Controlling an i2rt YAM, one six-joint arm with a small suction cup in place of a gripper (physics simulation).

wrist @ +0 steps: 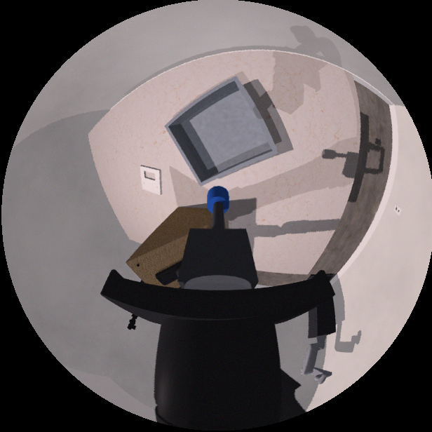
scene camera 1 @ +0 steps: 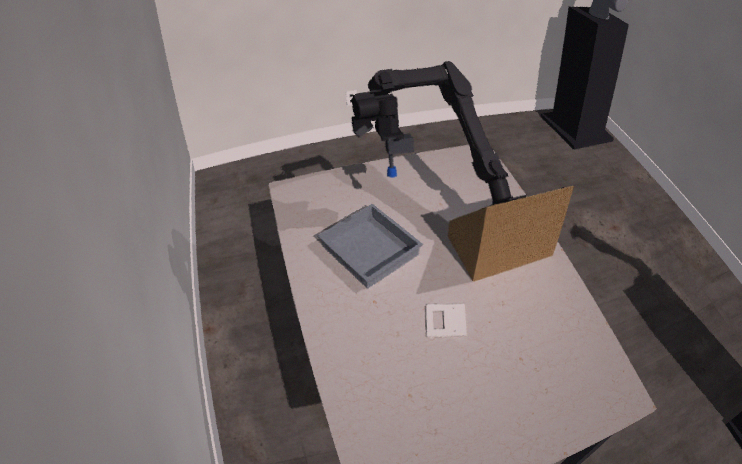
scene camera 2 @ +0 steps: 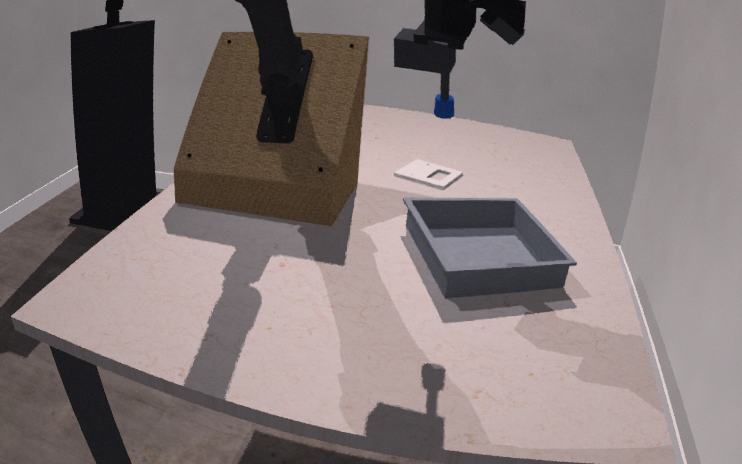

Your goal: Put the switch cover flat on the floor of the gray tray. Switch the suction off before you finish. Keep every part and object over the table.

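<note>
The white switch cover (scene camera 1: 454,320) (scene camera 2: 416,170) (wrist: 151,185) lies flat on the table, beside the gray tray and apart from it. It has a rectangular opening near one end. The gray tray (scene camera 1: 341,261) (scene camera 2: 506,279) (wrist: 240,170) stands upright on the table, and its floor shows bare. My gripper (scene camera 1: 391,172) (scene camera 2: 444,107) (wrist: 218,200), a blue suction cup on a thin dark stem, hangs high in the air and points down. It touches neither the tray nor the cover, and no object hangs from it.
A brown wedge-shaped block (scene camera 1: 519,235) (scene camera 2: 262,196) (wrist: 162,237) carries the arm's base. It stands on the table (scene camera 1: 492,383) (scene camera 2: 164,328) (wrist: 125,135), right of the tray in scene camera 1. A tall black pedestal (scene camera 1: 588,76) (scene camera 2: 114,120) stands on the floor beyond the table.
</note>
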